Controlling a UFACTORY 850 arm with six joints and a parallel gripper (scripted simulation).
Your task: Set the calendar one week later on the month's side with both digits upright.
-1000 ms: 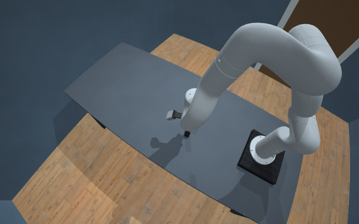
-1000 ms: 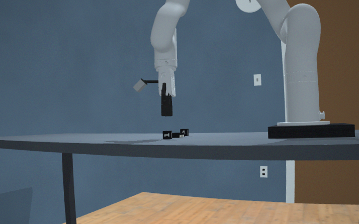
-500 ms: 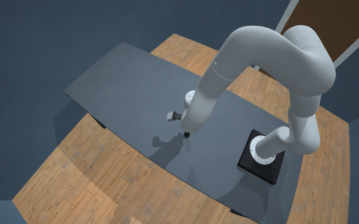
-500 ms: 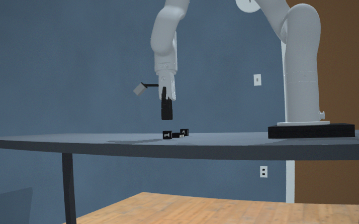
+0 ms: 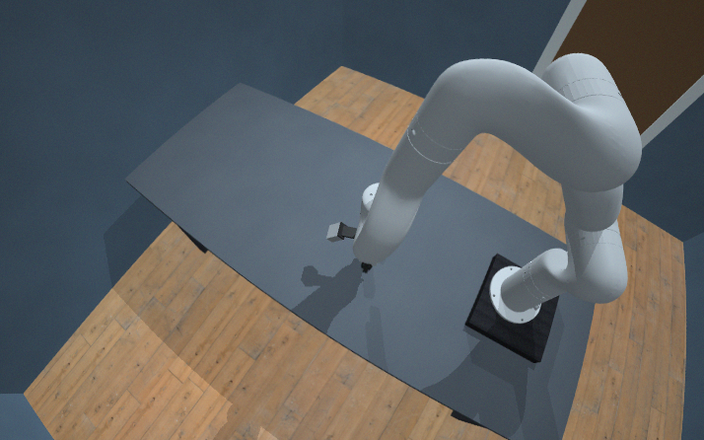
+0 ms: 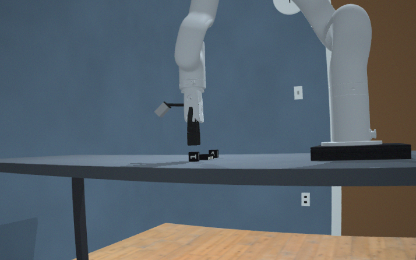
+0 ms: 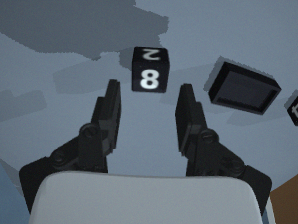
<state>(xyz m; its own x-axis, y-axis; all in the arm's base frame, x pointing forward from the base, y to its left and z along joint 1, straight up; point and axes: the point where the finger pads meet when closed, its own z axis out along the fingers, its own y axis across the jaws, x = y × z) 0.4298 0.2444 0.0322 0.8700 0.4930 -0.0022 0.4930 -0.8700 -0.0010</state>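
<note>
The calendar cube is 5 cm below my hand. From my hand the other things lie so: black tray 10 cm to the right, 6 cm below, 3 cm ahead.
</note>
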